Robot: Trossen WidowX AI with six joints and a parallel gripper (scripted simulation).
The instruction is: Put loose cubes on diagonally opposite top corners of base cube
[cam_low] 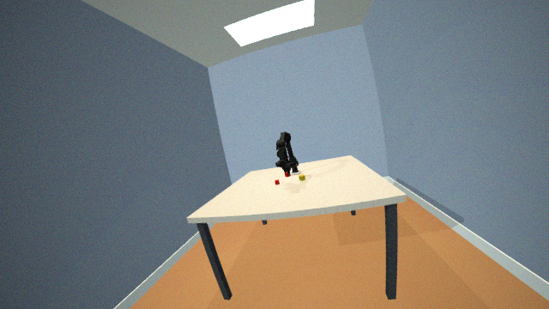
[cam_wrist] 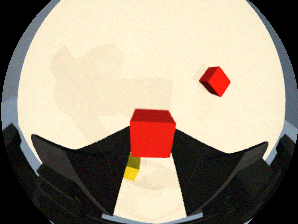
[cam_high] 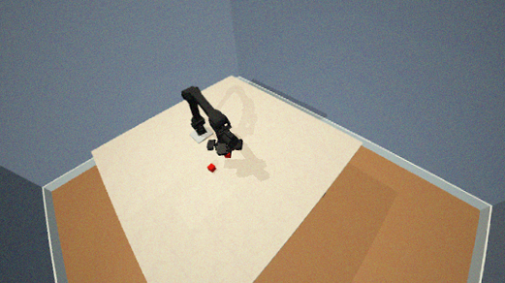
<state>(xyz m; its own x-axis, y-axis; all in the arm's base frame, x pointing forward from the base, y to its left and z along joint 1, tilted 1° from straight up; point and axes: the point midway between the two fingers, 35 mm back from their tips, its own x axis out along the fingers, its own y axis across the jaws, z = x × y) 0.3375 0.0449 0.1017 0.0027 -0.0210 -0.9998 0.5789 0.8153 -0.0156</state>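
My gripper tip is 70 mm past the yellow cube, 100 mm to the right of it and 60 mm above it.
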